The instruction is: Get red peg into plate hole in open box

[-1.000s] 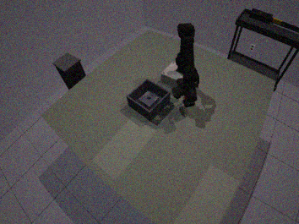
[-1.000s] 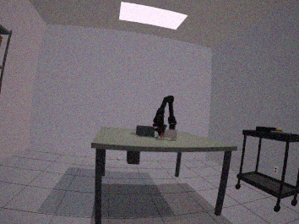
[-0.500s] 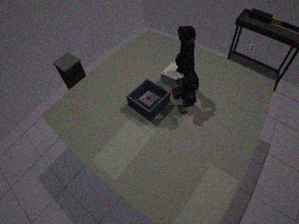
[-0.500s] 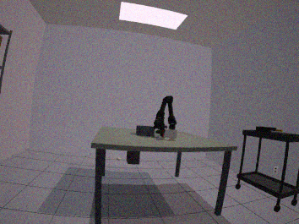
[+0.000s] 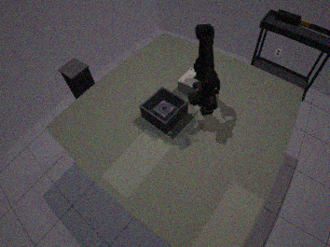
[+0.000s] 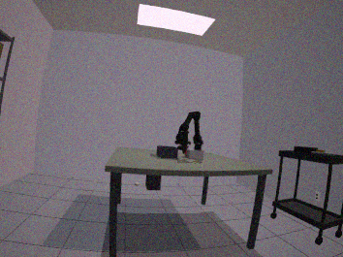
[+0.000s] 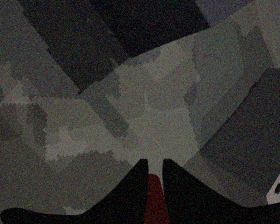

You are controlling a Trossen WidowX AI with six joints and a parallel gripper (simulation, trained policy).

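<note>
My gripper tip is 140 mm short of the pale plate, 140 mm to the left of it and 10 mm above it. From my gripper tip the other things lie so: red peg (10 mm behind, 20 mm to the left, 20 mm above); dark box (140 mm ahead, 140 mm to the right, 30 mm below).
</note>
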